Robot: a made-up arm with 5 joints. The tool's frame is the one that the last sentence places.
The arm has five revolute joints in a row. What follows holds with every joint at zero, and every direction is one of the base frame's.
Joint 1 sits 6 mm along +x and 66 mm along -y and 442 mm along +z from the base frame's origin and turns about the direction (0.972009, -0.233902, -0.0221), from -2.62 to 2.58 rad.
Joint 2 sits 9 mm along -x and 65 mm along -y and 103 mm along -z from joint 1 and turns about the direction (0.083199, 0.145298, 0.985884), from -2.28 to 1.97 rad.
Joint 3 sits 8 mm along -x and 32 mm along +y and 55 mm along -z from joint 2 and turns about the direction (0.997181, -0.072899, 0.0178), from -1.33 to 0.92 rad.
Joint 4 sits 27 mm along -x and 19 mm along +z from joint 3 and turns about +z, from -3.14 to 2.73 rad.
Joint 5 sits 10 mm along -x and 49 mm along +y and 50 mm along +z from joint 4 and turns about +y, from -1.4 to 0.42 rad.
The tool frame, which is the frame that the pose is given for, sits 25 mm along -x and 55 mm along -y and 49 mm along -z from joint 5; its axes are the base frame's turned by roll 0, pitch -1.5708 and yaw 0 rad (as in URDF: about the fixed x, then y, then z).
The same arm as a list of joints. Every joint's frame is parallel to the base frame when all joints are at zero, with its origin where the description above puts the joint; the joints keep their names.
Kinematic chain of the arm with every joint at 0, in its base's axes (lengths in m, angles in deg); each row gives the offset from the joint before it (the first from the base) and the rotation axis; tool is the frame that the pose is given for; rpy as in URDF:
joint 1: xyz 0.006 -0.066 0.442 axis 0.972009 -0.233902 -0.0221
joint 2: xyz -0.009 -0.065 -0.103 axis 0.083199 0.145298 0.985884
joint 3: xyz -0.008 0.032 -0.055 axis 0.997181 -0.072899 0.0178
joint 4: xyz -0.027 0 0.019 axis +z
joint 5: xyz -0.01 0.049 0.05 axis +y
tool: xyz -0.025 -0.055 -0.049 rpy 0 -90 0
Joint limits (deg, base to tool): -150.11..147.82 -130.63..112.87 -76.2..52.71 -179.91..156.42 -80.21..24.06

